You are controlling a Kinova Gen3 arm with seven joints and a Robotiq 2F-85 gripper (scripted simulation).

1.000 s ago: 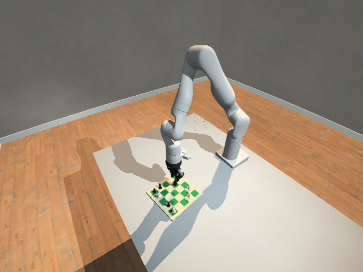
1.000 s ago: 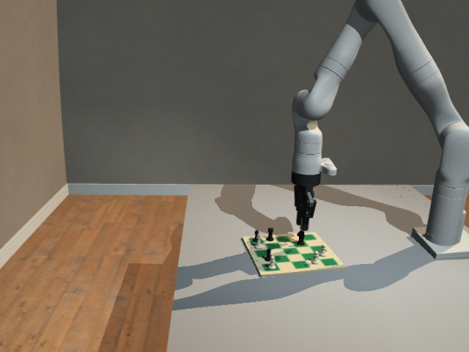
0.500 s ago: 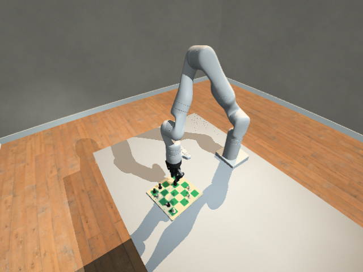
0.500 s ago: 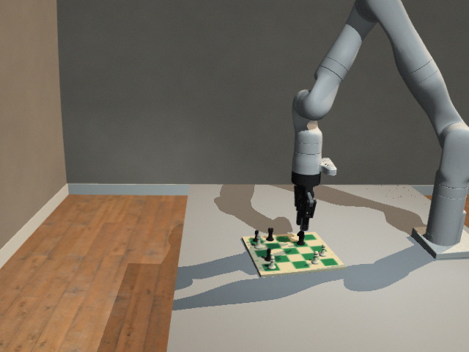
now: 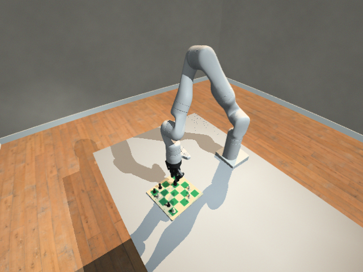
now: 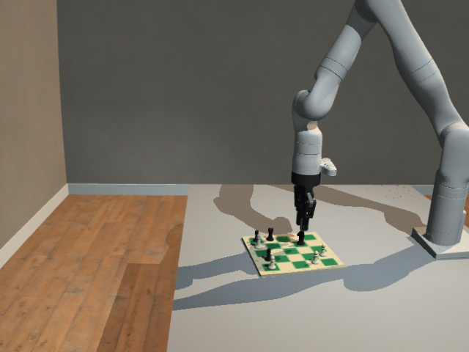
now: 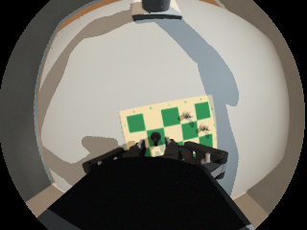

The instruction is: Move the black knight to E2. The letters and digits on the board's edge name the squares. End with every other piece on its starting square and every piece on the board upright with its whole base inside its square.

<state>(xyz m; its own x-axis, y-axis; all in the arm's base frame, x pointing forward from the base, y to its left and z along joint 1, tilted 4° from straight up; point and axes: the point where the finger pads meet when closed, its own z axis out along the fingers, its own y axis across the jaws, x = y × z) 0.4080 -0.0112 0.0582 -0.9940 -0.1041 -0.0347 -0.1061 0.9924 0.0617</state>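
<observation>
The black knight lies 5 cm below my hand. From my hand the other things lie so: chessboard 7 cm below, 5 cm to the left, 3 cm ahead.
</observation>
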